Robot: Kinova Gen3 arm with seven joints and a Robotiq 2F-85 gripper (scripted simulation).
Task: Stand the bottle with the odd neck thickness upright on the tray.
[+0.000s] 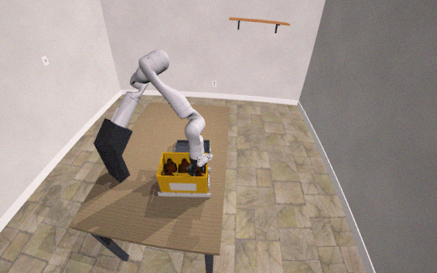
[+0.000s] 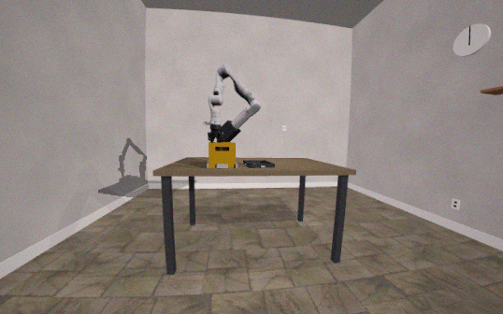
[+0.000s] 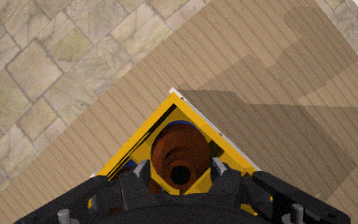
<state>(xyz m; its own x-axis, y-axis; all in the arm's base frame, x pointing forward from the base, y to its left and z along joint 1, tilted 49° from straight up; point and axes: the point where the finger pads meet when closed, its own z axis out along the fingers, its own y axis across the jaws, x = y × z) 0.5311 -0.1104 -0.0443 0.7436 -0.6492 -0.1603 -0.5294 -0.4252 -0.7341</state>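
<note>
Now: hand 9 cm past the yellow crate, 3 cm to the right of it and 7 cm above it. The rest, counted from my hand: dark grey tray 12 cm behind, 32 cm to the left, 15 cm below.
</note>
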